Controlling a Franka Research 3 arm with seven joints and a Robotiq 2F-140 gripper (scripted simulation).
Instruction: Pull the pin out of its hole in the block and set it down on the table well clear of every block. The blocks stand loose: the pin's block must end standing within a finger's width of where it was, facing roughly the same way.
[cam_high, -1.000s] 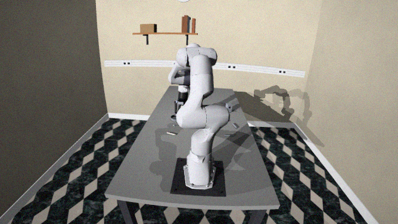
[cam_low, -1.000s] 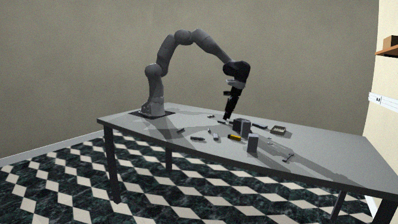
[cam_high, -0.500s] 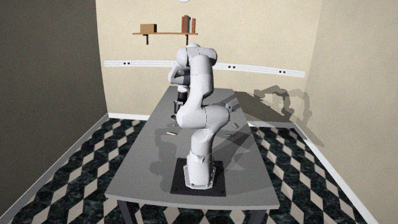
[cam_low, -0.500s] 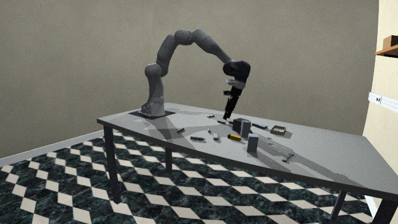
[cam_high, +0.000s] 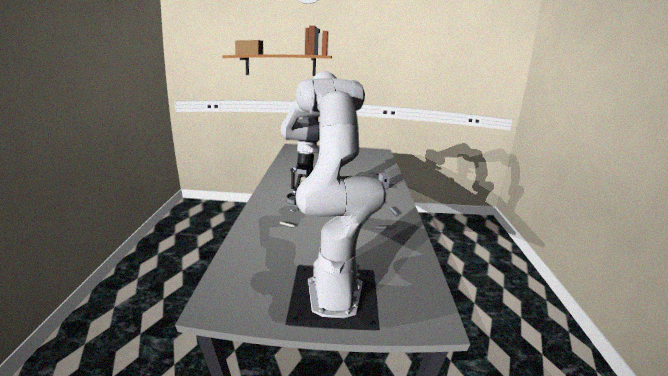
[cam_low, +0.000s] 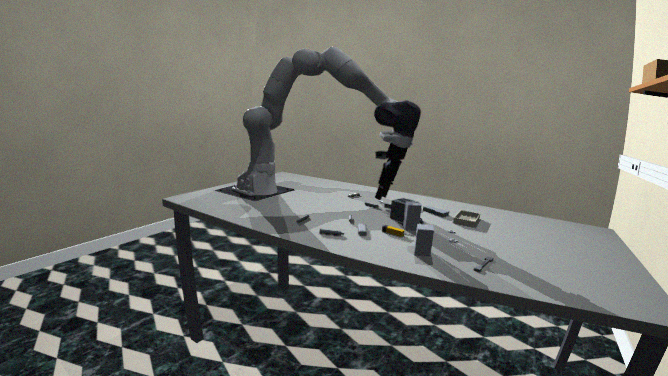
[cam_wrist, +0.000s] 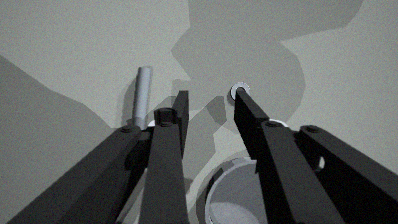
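Now: hand 130 mm to the left of the grey square pin, 100 mm short of it and 20 mm above it. The rest, counted from my hand: round dish 100 mm ahead, 50 mm below, 40 mm to the left; grey rod 60 mm to the right, 50 mm below, 20 mm behind; pale rod 160 mm behind, 50 mm below, 30 mm to the left.
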